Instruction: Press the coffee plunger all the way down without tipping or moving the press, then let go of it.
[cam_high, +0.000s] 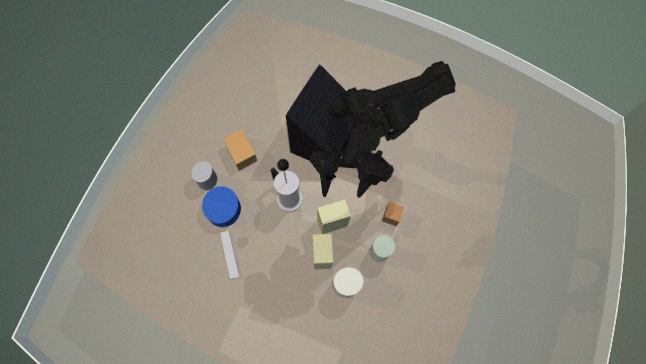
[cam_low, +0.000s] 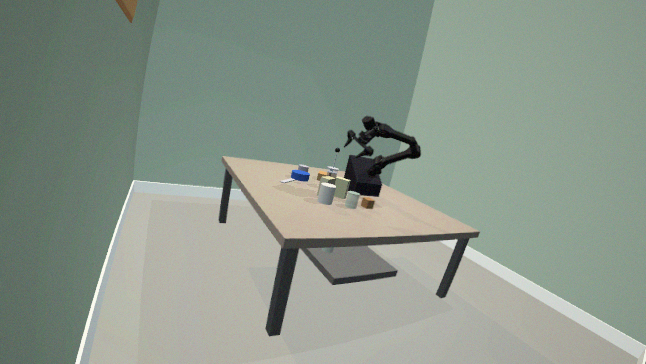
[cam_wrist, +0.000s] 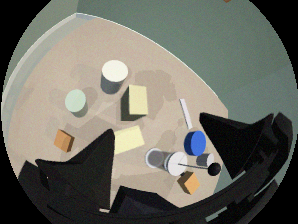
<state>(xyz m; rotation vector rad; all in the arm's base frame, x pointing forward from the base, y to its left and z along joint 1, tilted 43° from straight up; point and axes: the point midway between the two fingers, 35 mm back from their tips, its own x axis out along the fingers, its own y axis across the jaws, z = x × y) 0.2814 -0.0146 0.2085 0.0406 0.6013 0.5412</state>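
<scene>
The coffee press lies 30 mm behind my gripper tip, 180 mm to the right of it and 150 mm below it. Round my gripper tip: white cylinder (150 mm ahead, 100 mm to the left, 220 mm below); flat white strip (220 mm ahead, 260 mm to the right, 270 mm below); brown cube (100 mm behind, 150 mm to the left, 250 mm below).
</scene>
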